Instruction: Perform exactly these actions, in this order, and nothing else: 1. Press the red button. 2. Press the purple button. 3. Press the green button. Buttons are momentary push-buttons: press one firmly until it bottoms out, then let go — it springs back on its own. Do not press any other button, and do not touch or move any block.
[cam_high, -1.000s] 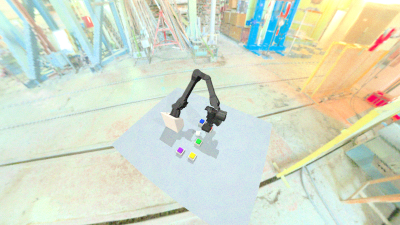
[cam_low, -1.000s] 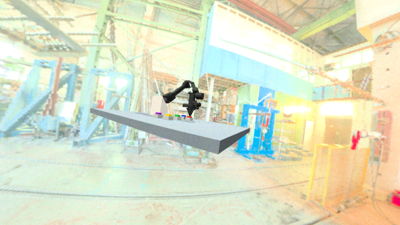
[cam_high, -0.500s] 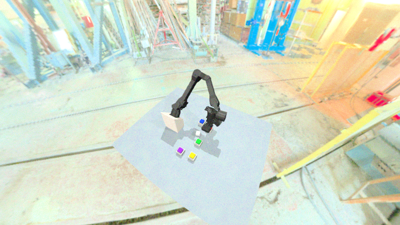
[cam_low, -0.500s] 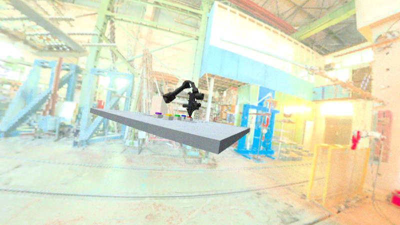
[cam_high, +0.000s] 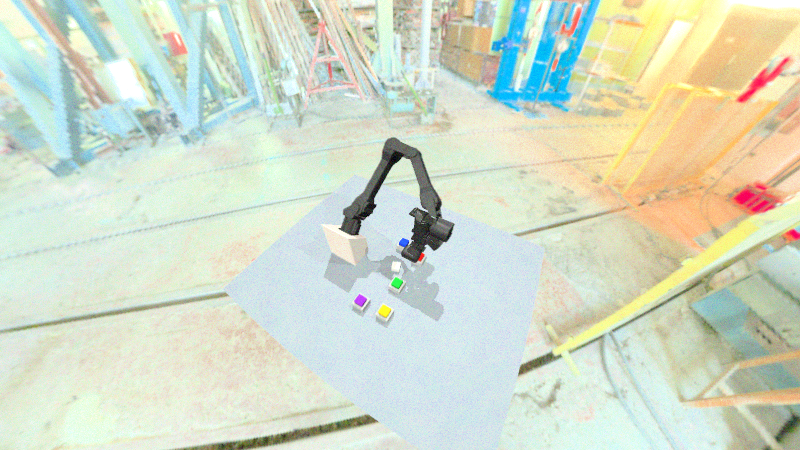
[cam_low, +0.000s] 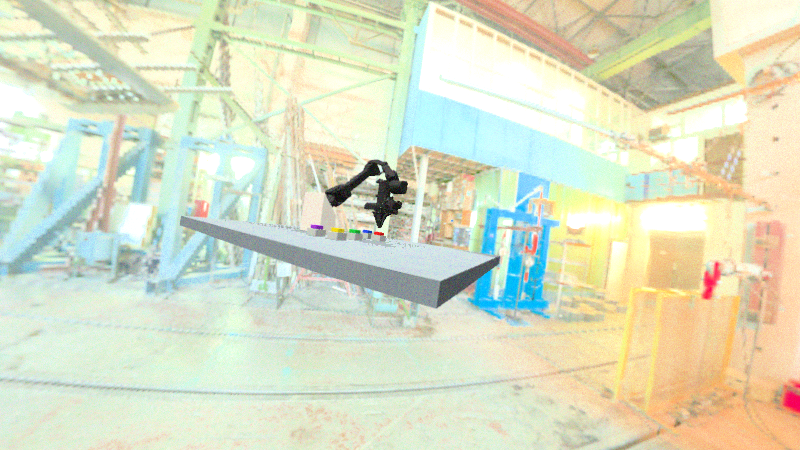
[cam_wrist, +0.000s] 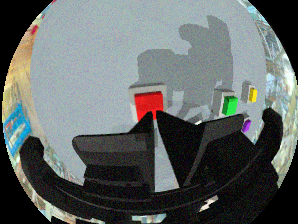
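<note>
My gripper tip is now 20 mm above the red button. Also, from my gripper tip: green button 150 mm to the right, 20 mm below, 20 mm behind; blue button 90 mm behind, 30 mm to the left, 20 mm below; yellow button 260 mm to the right, 20 mm below.
</note>
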